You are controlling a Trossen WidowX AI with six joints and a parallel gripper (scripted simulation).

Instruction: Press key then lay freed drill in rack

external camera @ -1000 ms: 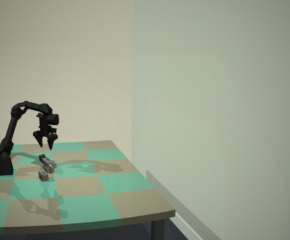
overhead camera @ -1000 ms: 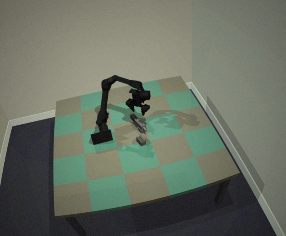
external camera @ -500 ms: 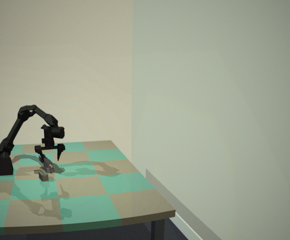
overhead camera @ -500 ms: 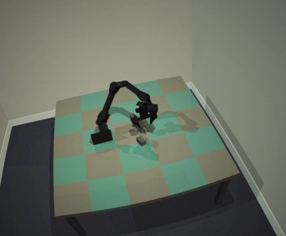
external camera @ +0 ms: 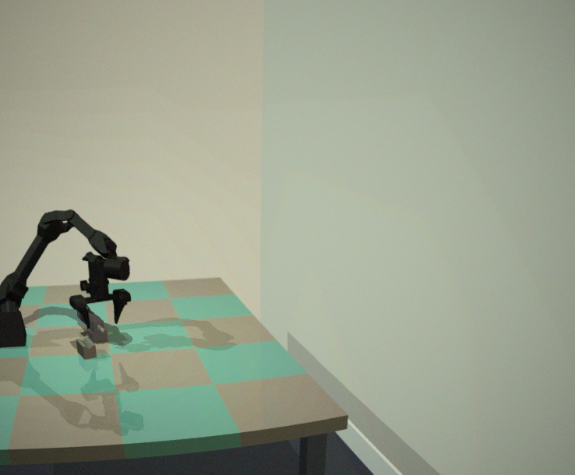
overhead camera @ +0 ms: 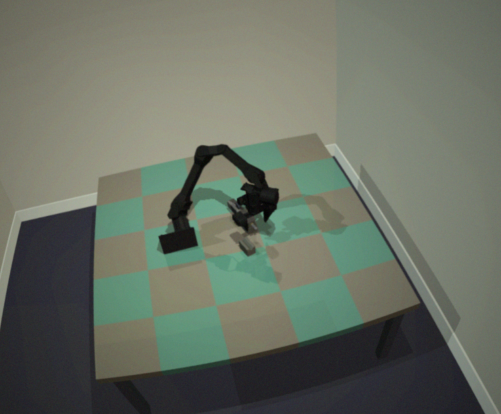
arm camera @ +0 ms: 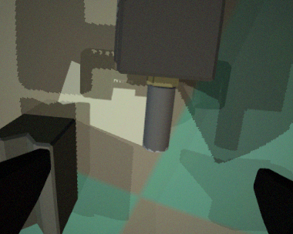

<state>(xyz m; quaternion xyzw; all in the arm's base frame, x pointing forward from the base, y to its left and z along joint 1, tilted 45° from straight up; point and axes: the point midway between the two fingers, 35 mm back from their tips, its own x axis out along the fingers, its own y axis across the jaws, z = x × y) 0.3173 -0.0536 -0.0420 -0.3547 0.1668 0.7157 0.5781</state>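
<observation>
My gripper tip is now 60 mm to the right of the drill, 20 mm past it and 20 mm above it. From my gripper tip the other things lie so: rack: 60 mm to the right, 60 mm behind, 50 mm below.
</observation>
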